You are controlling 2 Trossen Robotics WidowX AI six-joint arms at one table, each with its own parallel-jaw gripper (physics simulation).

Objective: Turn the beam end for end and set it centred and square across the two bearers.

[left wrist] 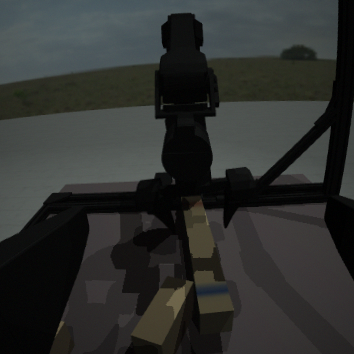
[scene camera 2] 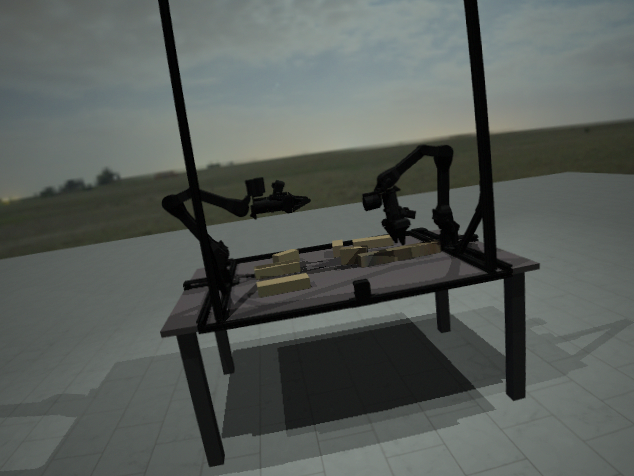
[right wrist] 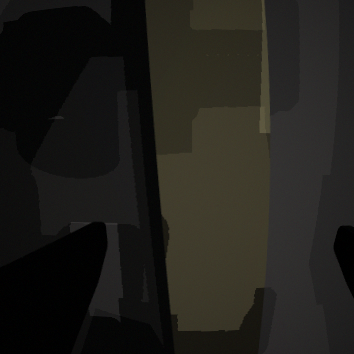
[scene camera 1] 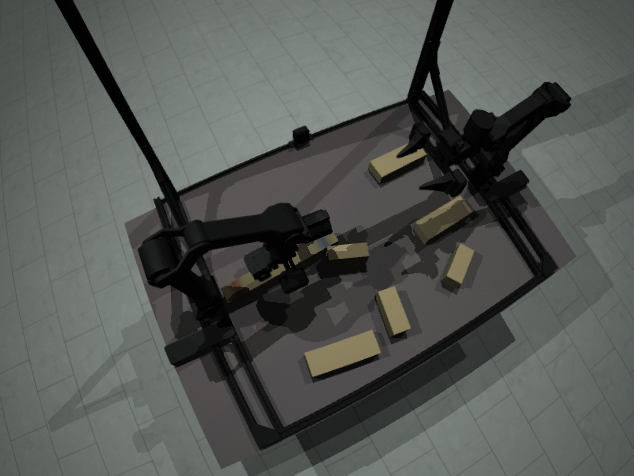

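Seen in the pictures: left gripper, fingertip midpoint: (left wrist: pixel 208 213) (scene camera 2: pixel 309 199) (scene camera 1: pixel 408 172); right gripper, fingertip midpoint: (left wrist: pixel 199 229) (scene camera 2: pixel 399 244) (right wrist: pixel 224 237) (scene camera 1: pixel 278 263); left arm's base, link origin: (scene camera 1: pixel 481 174); right arm's base, link origin: (left wrist: pixel 189 195) (scene camera 2: pixel 449 244) (scene camera 1: pixel 208 307).
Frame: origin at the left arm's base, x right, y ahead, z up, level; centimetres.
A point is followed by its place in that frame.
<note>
The long tan beam (scene camera 1: pixel 312 246) @[x 2.0, y 60.0, z 2.5 cm] (left wrist: pixel 201 242) @[x 1.5, y 68.3, z 2.5 cm] (right wrist: pixel 218 211) @[x 1.4, y 70.6, z 2.5 cm] (scene camera 2: pixel 410 251) @[x 3.3, y 73.5, z 0.8 cm] lies aslant at the left middle of the table. Its blue-banded end points to the table's middle and its reddish end to the right arm's base. My right gripper (scene camera 1: pixel 283 268) @[x 1.4, y 70.2, z 3.9 cm] (left wrist: pixel 199 229) @[x 1.4, y 70.2, z 3.9 cm] (scene camera 2: pixel 398 237) @[x 1.4, y 70.2, z 3.9 cm] is open, with its fingers straddling the beam's middle and apart from its sides. A short tan block (scene camera 1: pixel 348 251) @[x -4.1, y 52.8, z 4.4 cm] (left wrist: pixel 159 316) @[x -4.5, y 51.2, z 4.4 cm] lies right beside the blue-banded end. My left gripper (scene camera 1: pixel 427 163) (scene camera 2: pixel 301 201) @[x 0.0, y 37.6, z 26.3 cm] is open and empty, high above the far right of the table.
Several loose tan blocks lie on the table: one (scene camera 1: pixel 396 162) @[x 14.8, y 24.8, z 1.8 cm] under the left gripper, one (scene camera 1: pixel 443 218) @[x -7.3, y 22.5, z 1.9 cm] near the left arm's base, one (scene camera 1: pixel 459 265) @[x -21.4, y 27.1, z 3.0 cm] by the right rail, and two (scene camera 1: pixel 393 311) @[x -23.1, y 50.1, z 3.1 cm] (scene camera 1: pixel 342 352) @[x -25.9, y 66.2, z 1.9 cm] at the front. Black frame rails (scene camera 1: pixel 381 382) @[x -37.3, y 61.1, z 0.0 cm] edge the table.
</note>
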